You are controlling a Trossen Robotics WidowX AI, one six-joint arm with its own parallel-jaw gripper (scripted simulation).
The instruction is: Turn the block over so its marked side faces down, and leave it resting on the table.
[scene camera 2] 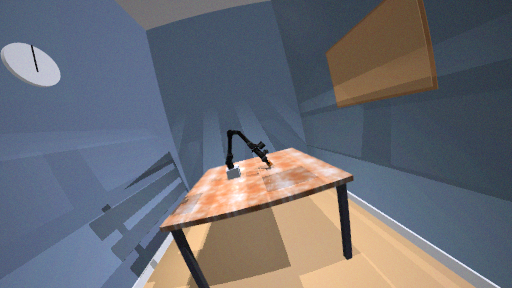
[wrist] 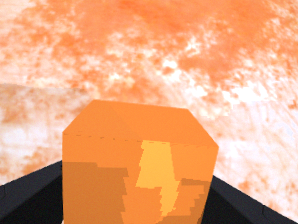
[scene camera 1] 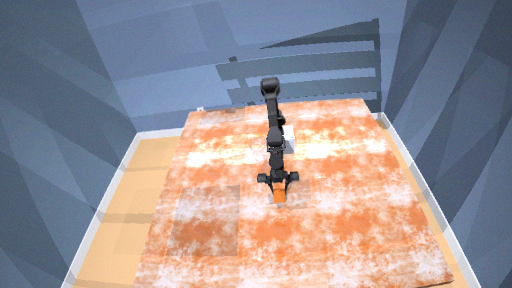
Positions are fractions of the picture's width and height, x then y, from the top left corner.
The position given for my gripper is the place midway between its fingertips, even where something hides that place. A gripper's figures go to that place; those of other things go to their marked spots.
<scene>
My gripper (wrist: 0.45,0.77): 0.10 m from the lens. An orange block (wrist: 0.39,0.69): 0.07 m from the lens.
</scene>
